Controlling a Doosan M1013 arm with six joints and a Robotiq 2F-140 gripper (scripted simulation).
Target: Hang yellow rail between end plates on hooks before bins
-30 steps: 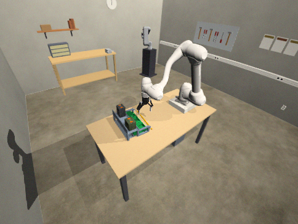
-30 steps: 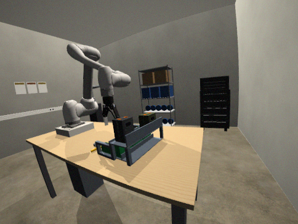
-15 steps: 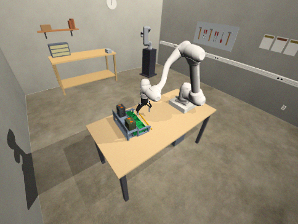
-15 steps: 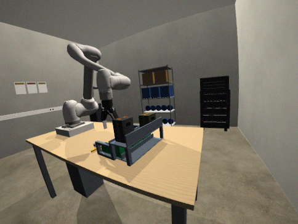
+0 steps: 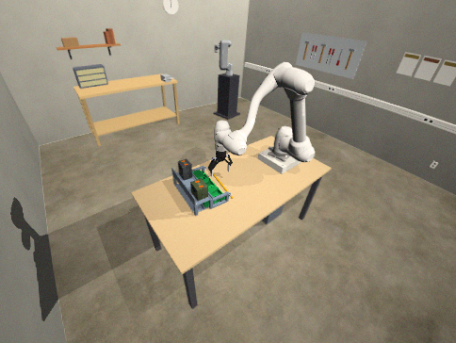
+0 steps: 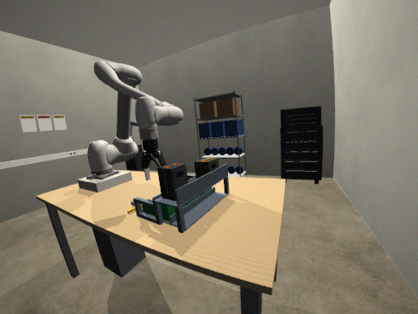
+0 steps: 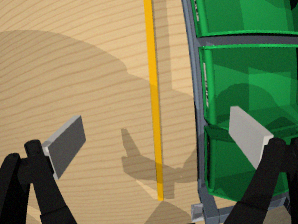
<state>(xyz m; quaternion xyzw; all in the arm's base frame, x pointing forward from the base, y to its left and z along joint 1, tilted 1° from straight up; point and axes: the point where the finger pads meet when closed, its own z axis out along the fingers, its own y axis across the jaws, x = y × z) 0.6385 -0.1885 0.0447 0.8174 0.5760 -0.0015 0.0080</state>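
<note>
The yellow rail lies 10 mm to the left of my hand and 100 mm below it. Round my hand: grey rack front bar 60 mm ahead, 100 mm below; then rack back panel 310 mm ahead, 70 mm to the right, 20 mm above.
</note>
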